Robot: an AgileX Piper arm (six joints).
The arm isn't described. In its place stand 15 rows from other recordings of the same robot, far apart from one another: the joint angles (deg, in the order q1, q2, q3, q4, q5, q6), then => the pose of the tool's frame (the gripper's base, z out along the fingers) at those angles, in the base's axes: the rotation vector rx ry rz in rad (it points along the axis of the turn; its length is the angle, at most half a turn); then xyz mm.
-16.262 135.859 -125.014 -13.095 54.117 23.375 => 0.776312, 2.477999, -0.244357, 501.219, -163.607, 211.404
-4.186 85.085 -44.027 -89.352 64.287 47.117 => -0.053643, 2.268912, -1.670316, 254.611, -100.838, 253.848
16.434 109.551 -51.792 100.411 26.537 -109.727 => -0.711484, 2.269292, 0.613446, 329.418, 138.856, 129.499
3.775 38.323 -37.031 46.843 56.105 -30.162 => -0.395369, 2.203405, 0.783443, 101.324, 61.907, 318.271
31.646 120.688 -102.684 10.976 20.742 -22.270 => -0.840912, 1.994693, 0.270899, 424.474, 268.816, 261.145
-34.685 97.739 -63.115 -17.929 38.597 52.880 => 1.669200, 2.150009, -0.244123, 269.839, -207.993, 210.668
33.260 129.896 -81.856 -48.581 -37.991 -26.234 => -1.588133, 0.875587, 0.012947, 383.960, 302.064, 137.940
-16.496 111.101 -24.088 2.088 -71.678 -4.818 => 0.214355, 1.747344, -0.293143, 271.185, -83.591, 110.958
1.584 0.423 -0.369 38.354 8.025 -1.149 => 0.427673, 1.568994, 0.589806, 56.207, 9.440, 205.044
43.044 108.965 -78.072 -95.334 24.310 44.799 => -1.245670, 1.535754, -0.508380, 346.728, 272.790, 254.697
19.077 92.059 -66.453 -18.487 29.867 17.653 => -0.298631, 2.396464, -0.028424, 335.393, 100.785, 268.140
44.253 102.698 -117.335 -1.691 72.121 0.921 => -0.926158, 2.332981, 0.291265, 276.781, 266.089, 422.817
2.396 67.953 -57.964 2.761 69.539 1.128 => -0.016393, 2.872120, 0.080096, 205.427, 12.706, 311.720
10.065 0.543 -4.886 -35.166 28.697 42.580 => 0.209033, 1.806247, 0.002288, 50.081, -16.671, 204.382
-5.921 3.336 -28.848 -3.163 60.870 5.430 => 0.208497, 2.089818, -0.071986, 3.184, -4.740, 278.330
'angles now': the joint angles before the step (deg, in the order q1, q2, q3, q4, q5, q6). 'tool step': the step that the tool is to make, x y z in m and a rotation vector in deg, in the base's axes. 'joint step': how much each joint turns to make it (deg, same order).
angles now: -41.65, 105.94, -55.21, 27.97, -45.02, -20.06
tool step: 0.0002, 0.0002, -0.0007, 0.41, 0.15, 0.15
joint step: 0.01, 0.00, 0.01, 0.00, 0.45, 0.06
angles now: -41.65, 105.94, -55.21, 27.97, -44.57, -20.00
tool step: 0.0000, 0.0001, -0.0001, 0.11, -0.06, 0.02
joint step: 0.01, -0.01, 0.02, 0.00, 0.07, 0.11
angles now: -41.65, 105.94, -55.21, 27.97, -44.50, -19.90
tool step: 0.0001, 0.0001, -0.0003, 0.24, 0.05, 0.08
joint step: 0.00, -0.01, 0.00, 0.00, 0.26, 0.06
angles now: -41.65, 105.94, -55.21, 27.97, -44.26, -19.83
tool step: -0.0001, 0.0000, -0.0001, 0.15, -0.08, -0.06
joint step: 0.00, -0.01, 0.01, 0.11, 0.08, 0.07
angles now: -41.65, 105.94, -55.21, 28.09, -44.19, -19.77
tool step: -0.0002, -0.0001, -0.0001, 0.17, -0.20, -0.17
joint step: 0.00, 0.00, 0.00, 0.23, 0.00, 0.11
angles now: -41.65, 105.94, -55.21, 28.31, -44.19, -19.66
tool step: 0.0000, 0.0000, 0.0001, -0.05, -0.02, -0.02
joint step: 0.01, 0.00, 0.00, 0.01, -0.06, -0.01
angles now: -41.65, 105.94, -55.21, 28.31, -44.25, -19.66
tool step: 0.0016, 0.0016, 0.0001, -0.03, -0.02, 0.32
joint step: 0.33, -0.01, 0.01, 0.00, -0.03, 0.00
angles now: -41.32, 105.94, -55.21, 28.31, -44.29, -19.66
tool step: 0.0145, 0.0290, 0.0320, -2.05, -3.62, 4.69
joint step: 4.69, -5.03, 0.05, 0.50, 0.99, -0.01
